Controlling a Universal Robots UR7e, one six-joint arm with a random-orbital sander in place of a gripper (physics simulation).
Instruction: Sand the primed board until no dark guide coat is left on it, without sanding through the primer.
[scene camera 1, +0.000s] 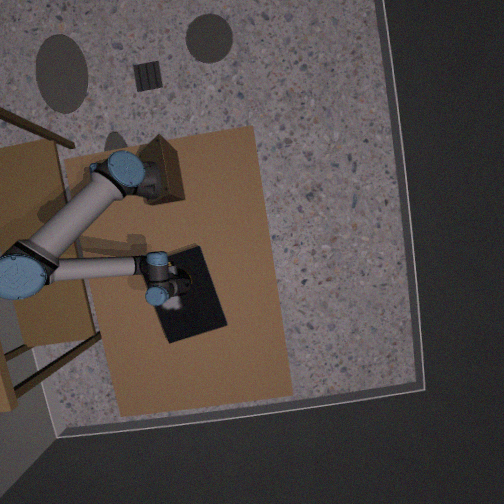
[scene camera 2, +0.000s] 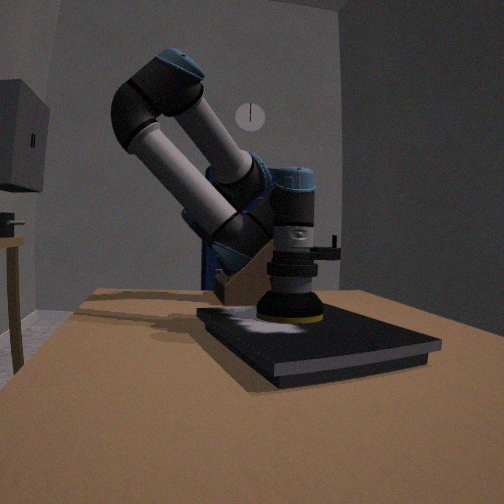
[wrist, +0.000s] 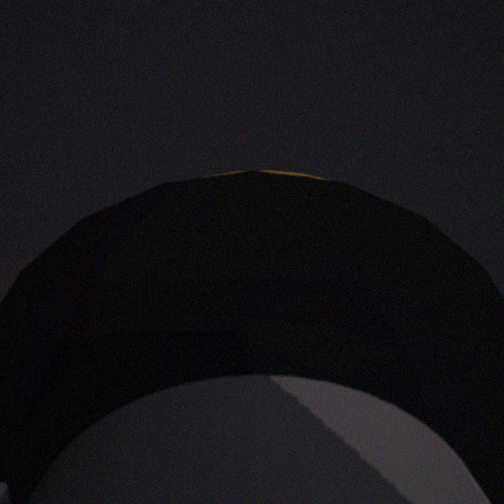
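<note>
The primed board (scene camera 1: 192, 295) is a dark rectangular slab lying on the brown table, also seen in scene camera 2 (scene camera 2: 320, 340). Nearly all of it is still black with guide coat. A pale sanded patch (scene camera 1: 172, 303) shows near its edge closest to the arm, also visible in scene camera 2 (scene camera 2: 265, 325). The sander (scene camera 2: 290, 307), black with a yellow pad rim, stands upright with its pad flat on the board beside that patch. In the overhead view the wrist (scene camera 1: 167, 280) covers it. In the wrist view the black sander shroud (wrist: 250, 280) fills the lower half, with dark board (wrist: 250, 75) beyond.
The board sits on a large brown table top (scene camera 1: 200, 350). A brown block (scene camera 1: 162, 170) stands at the arm's base, behind the board. A second wooden table (scene camera 1: 30, 240) is at the left. A grey box (scene camera 2: 20, 135) hangs at the far left.
</note>
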